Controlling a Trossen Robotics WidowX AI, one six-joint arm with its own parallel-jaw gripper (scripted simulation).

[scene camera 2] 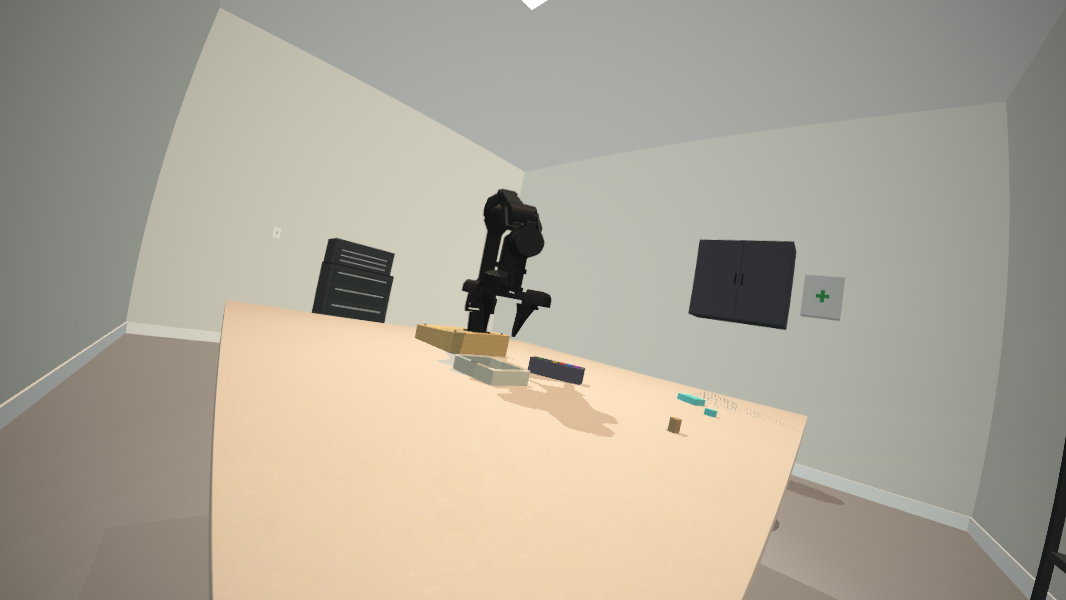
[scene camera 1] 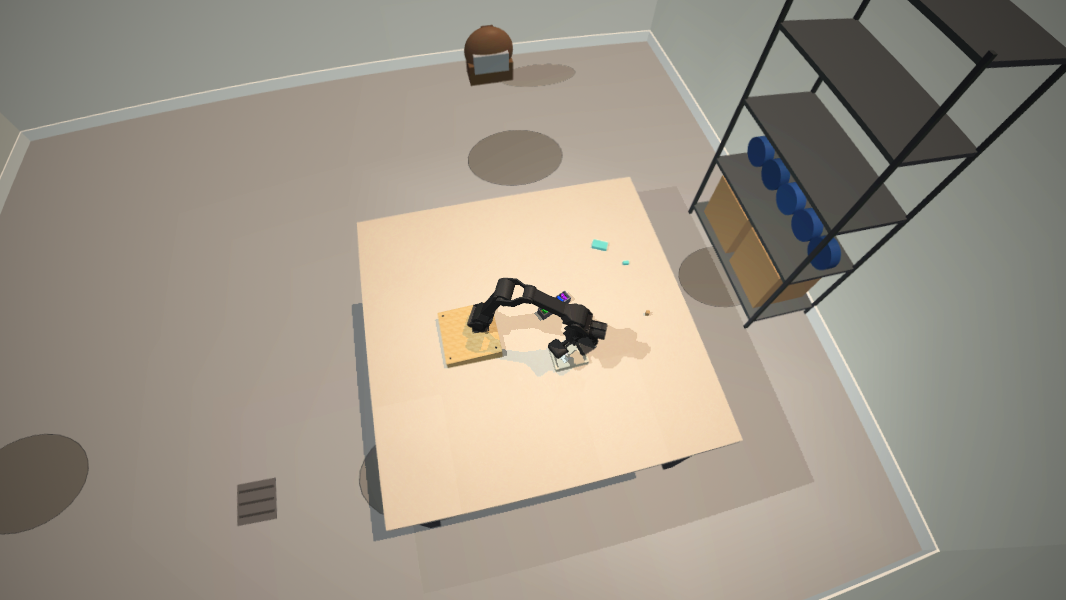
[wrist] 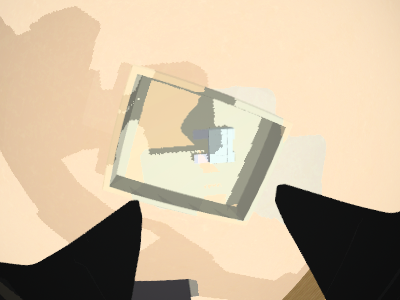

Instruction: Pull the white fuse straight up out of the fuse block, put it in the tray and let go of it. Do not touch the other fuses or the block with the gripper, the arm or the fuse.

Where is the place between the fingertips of the gripper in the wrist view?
210,202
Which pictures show the gripper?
Scene camera 2, scene camera 1 and the wrist view: all of them.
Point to a tray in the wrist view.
151,158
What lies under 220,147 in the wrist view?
A white fuse.
